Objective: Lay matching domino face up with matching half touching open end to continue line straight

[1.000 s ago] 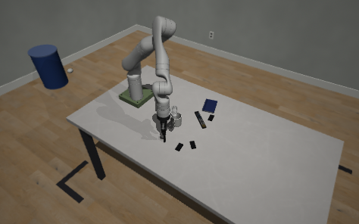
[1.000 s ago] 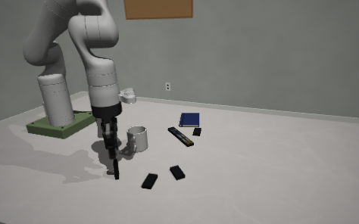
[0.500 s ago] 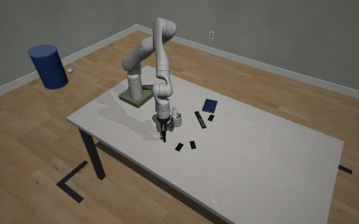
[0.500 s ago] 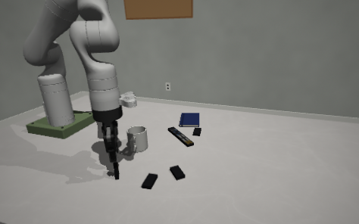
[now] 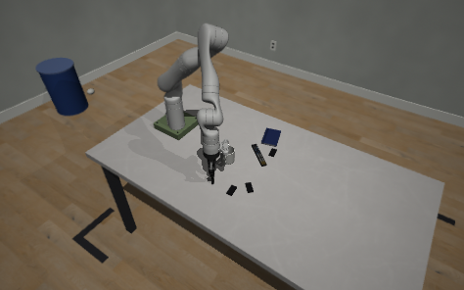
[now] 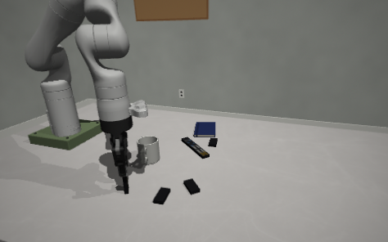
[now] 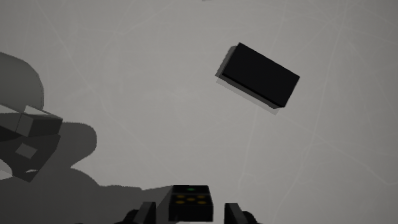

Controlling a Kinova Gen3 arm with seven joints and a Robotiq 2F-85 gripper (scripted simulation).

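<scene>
Now: hand 50 mm above the domino. From my hand the other things lie so: blue book (80 mm ahead, 450 mm to the left, 70 mm below); white mug (20 mm behind, 160 mm to the left, 50 mm below).
</scene>
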